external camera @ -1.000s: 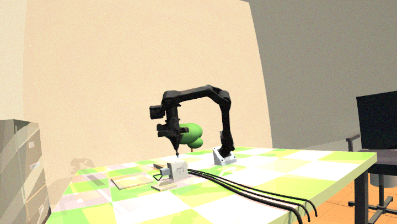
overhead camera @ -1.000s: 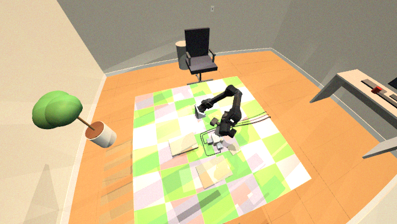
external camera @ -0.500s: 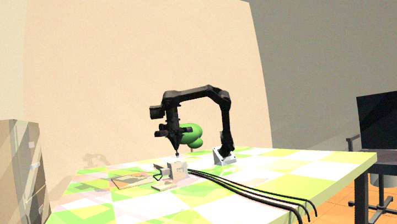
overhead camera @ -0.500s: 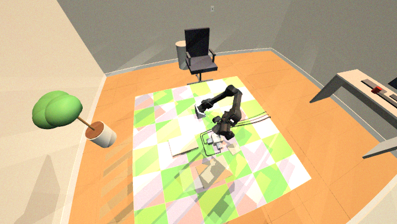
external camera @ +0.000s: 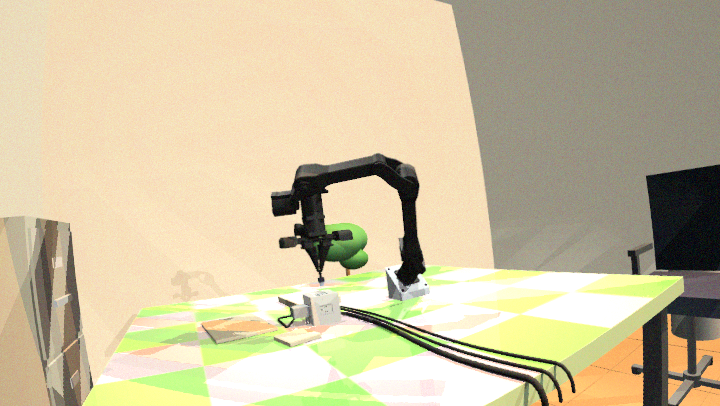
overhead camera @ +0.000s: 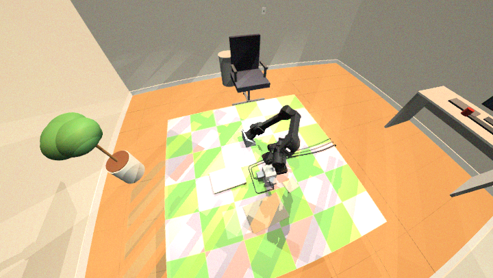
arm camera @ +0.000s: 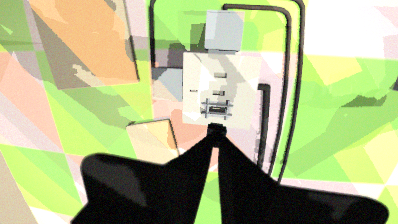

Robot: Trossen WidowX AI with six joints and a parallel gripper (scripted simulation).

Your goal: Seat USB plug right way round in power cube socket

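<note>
The dark USB plug lies 20 mm below my gripper tip.
</note>
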